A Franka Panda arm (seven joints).
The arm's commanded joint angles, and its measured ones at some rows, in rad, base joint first. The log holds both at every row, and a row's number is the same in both.
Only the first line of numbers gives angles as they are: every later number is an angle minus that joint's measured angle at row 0.
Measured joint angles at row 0: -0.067 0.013 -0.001 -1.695 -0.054 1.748 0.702
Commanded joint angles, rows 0 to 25: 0.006 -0.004 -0.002 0.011 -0.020 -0.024 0.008; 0.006 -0.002 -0.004 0.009 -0.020 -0.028 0.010; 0.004 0.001 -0.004 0.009 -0.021 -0.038 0.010; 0.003 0.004 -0.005 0.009 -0.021 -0.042 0.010; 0.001 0.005 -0.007 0.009 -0.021 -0.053 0.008; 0.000 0.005 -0.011 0.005 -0.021 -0.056 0.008; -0.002 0.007 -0.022 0.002 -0.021 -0.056 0.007; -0.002 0.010 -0.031 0.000 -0.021 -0.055 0.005; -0.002 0.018 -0.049 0.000 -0.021 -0.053 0.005; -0.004 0.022 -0.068 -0.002 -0.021 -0.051 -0.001; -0.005 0.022 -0.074 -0.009 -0.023 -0.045 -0.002; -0.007 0.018 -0.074 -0.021 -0.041 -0.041 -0.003; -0.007 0.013 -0.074 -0.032 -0.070 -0.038 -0.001; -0.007 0.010 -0.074 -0.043 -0.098 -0.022 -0.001; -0.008 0.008 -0.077 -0.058 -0.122 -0.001 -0.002; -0.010 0.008 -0.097 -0.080 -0.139 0.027 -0.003; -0.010 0.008 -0.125 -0.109 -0.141 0.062 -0.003; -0.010 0.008 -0.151 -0.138 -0.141 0.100 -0.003; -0.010 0.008 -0.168 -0.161 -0.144 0.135 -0.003; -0.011 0.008 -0.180 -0.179 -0.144 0.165 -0.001; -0.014 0.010 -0.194 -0.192 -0.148 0.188 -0.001; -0.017 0.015 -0.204 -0.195 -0.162 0.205 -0.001; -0.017 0.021 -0.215 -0.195 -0.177 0.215 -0.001; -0.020 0.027 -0.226 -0.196 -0.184 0.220 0.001; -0.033 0.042 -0.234 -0.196 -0.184 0.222 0.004; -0.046 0.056 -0.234 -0.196 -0.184 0.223 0.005
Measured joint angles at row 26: -0.020 0.031 -0.227 -0.190 -0.161 0.201 -0.004
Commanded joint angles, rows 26 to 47: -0.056 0.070 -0.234 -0.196 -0.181 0.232 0.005; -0.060 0.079 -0.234 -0.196 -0.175 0.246 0.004; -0.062 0.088 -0.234 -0.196 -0.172 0.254 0.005; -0.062 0.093 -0.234 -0.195 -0.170 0.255 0.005; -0.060 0.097 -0.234 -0.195 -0.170 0.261 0.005; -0.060 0.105 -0.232 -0.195 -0.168 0.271 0.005; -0.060 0.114 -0.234 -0.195 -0.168 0.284 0.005; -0.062 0.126 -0.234 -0.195 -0.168 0.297 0.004; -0.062 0.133 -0.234 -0.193 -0.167 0.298 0.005; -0.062 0.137 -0.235 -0.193 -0.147 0.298 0.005; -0.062 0.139 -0.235 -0.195 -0.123 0.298 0.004; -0.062 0.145 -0.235 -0.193 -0.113 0.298 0.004; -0.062 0.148 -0.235 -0.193 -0.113 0.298 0.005; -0.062 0.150 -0.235 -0.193 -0.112 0.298 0.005; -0.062 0.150 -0.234 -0.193 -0.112 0.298 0.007; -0.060 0.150 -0.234 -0.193 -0.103 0.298 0.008; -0.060 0.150 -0.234 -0.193 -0.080 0.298 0.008; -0.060 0.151 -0.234 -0.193 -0.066 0.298 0.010; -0.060 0.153 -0.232 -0.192 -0.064 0.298 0.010; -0.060 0.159 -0.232 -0.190 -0.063 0.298 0.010; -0.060 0.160 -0.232 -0.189 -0.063 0.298 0.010; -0.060 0.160 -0.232 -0.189 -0.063 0.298 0.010
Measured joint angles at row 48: -0.056 0.146 -0.239 -0.197 -0.074 0.283 -0.001
